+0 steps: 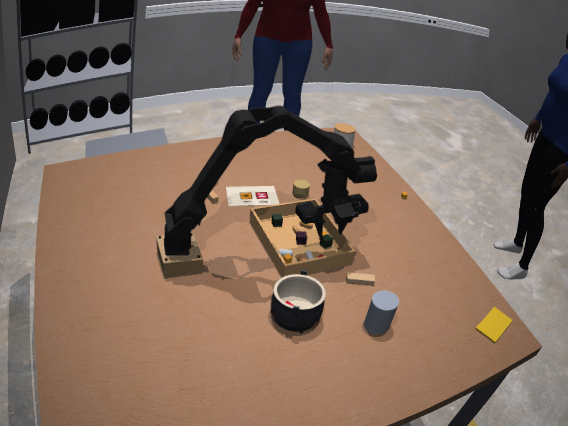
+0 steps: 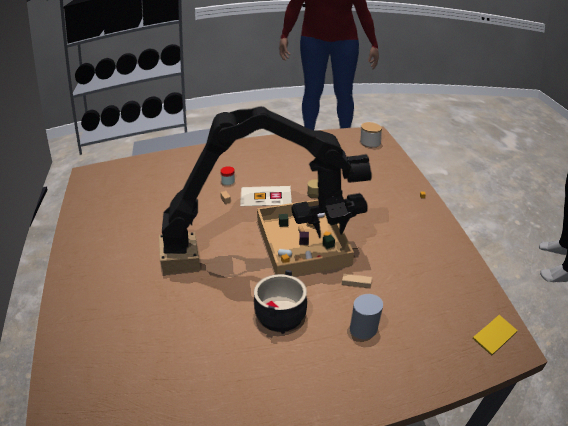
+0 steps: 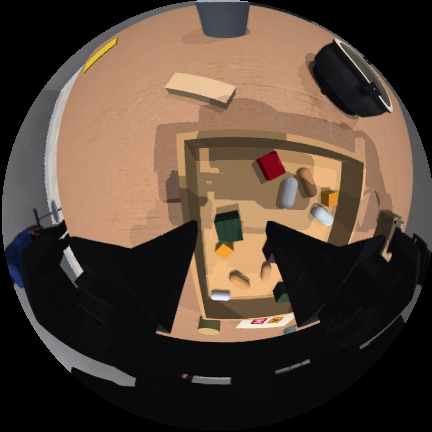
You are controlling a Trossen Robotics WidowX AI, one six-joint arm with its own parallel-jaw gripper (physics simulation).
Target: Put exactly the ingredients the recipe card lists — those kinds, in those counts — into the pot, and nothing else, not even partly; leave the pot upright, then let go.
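Places are measured from the arm's base along level axes (x ahead, y left, z up), in metres.
Where they show: gripper, fingertip midpoint: [image 1: 330, 235] [image 2: 330, 235] [image 3: 231, 225]; arm's base, origin of the base link: [image 1: 176, 246] [image 2: 175, 245].
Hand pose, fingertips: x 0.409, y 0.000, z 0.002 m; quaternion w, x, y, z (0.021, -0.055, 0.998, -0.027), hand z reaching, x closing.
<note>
Things, the pixels of their top centre, and the offset from my fingertips.
- tray, middle of its top: [image 3: 284, 265] [image 2: 303, 229] [image 1: 301, 229] 0.065 m back, 0.043 m left, 0.007 m down
- dark green block, middle of its top: [image 3: 228, 231] [image 2: 329, 238] [image 1: 327, 237] 0.000 m ahead, 0.016 m left, 0.021 m down
- second orange cube, middle of its top: [image 3: 332, 199] [image 2: 285, 256] [image 1: 287, 256] 0.121 m back, 0.035 m right, 0.030 m down
- red cube, middle of its top: [image 3: 272, 165] 0.034 m back, 0.053 m right, 0.031 m down
- pot, middle of its top: [image 2: 280, 288] [image 1: 300, 288] 0.150 m back, 0.228 m right, 0.043 m up
- purple block, middle of its top: [image 3: 280, 255] [image 2: 304, 234] [image 1: 302, 234] 0.064 m back, 0.039 m left, 0.021 m down
- wooden bar, middle of its top: [image 3: 197, 84] [image 2: 357, 278] [image 1: 361, 276] 0.050 m ahead, 0.136 m right, 0.037 m down
- blue-grey cylinder, middle of its top: [image 2: 368, 304] [image 1: 385, 300] 0.038 m ahead, 0.300 m right, 0.035 m up
- tiny orange cube, middle of its top: [image 2: 423, 192] [image 1: 404, 193] 0.353 m ahead, 0.224 m left, 0.036 m down
My gripper [image 1: 332, 233] [image 2: 331, 234] [image 3: 231, 225] is open and empty over the tray [image 1: 320, 263] [image 2: 317, 262] [image 3: 275, 136]. Near its fingertips are a dark green block [image 1: 326, 241] [image 2: 328, 241] [image 3: 228, 227] and an orange cube [image 3: 224, 250]. A second orange cube [image 1: 288, 258] [image 2: 285, 258] [image 3: 329, 198] lies in a tray corner, and a red cube [image 3: 271, 165] by a tray wall. The pot [image 1: 285, 315] [image 2: 280, 318] [image 3: 340, 80] stands upright with red [image 1: 289, 304] [image 2: 271, 304] inside. The recipe card [image 1: 232, 196] [image 2: 247, 196] [image 3: 245, 322] shows an orange and a red symbol; its small print is unreadable.
The tray also holds a purple block [image 1: 301, 238] [image 2: 304, 238], another green block [image 1: 277, 220] [image 2: 283, 220] and several capsules. A wooden bar [image 1: 360, 279] [image 2: 357, 281] [image 3: 200, 90] and a blue-grey cylinder [image 1: 381, 315] [image 2: 366, 318] [image 3: 224, 20] stand near the pot. A tiny orange cube [image 1: 404, 195] [image 2: 423, 195] lies far right.
</note>
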